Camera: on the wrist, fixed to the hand. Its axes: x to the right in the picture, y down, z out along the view.
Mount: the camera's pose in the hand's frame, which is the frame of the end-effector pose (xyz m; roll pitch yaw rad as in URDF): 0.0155 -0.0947 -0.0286 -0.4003 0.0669 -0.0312
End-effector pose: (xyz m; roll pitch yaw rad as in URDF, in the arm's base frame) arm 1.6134 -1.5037 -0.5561 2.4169 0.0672 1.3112
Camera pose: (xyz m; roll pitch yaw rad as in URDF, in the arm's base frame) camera 1.5298 -1.4684 -0.5984 2.0212 0.0376 1.3789
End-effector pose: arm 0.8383 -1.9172 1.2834 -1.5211 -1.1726 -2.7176
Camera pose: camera 0.8974 -1.8540 1.3338 -1.7472 -1.1945 -2.9046
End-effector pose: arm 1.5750 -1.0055 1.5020 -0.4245 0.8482 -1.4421
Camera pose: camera 1.4803 -1.0379 1.4989 -0.8922 0.8944 -1.5315
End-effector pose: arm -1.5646 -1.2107 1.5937 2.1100 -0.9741 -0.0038
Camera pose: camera -1.5005 -1.1378 1.5691 1.6017 -0.9777 0.1278
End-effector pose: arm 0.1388 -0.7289 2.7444 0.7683 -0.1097 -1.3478
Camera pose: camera 0.0973 -0.7638 2.6602 0.3672 -0.0399 -1.3237
